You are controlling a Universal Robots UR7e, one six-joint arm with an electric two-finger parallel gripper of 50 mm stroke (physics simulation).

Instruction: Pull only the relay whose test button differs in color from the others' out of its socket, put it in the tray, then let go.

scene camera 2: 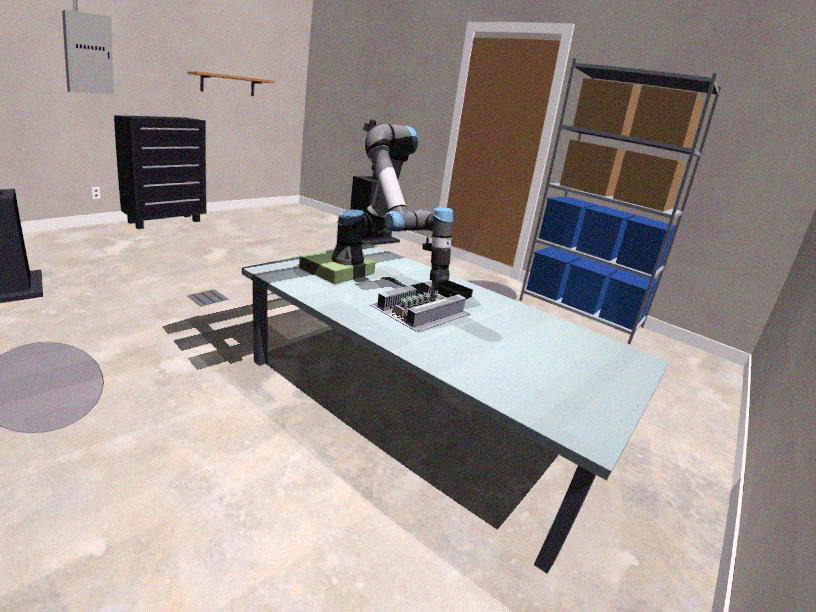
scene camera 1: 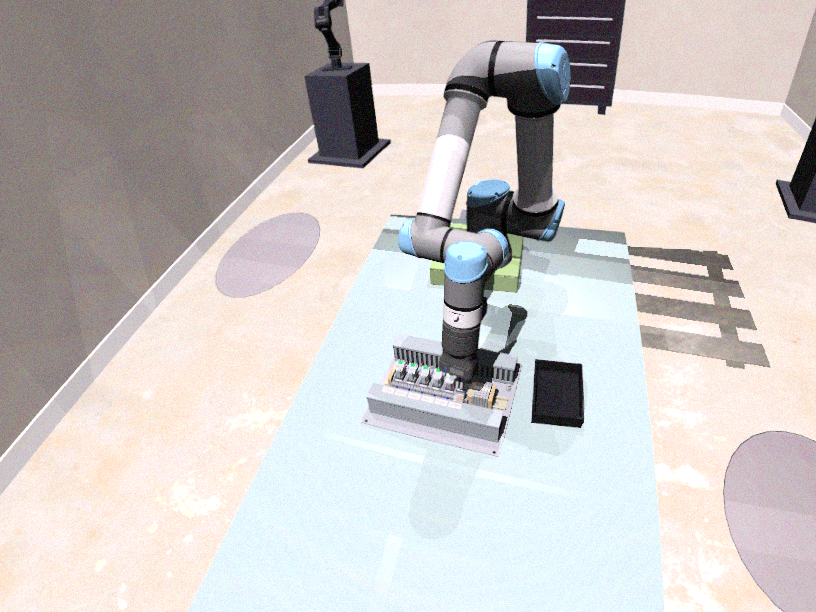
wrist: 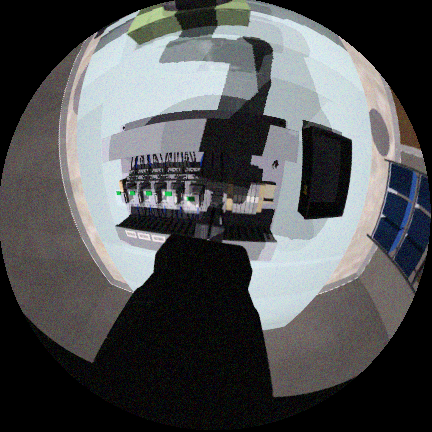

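Note:
The relays stand in a row in their sockets on the grey panel. Several show green test buttons. At the row's right end, a dark position lies in shadow behind the fingertips; its button colour cannot be made out. My gripper points down over this end of the row, with its fingertips close together. It is shut, and no relay can be made out between the fingers. In scene camera 1 the fingertips are mostly hidden. The black tray stands right of the panel; no relay shows in it.
A grey slotted duct runs along the panel's front, and another stands behind the relays. Beige and grey terminal blocks sit just right of the row. The arm's green base block is at the table's back.

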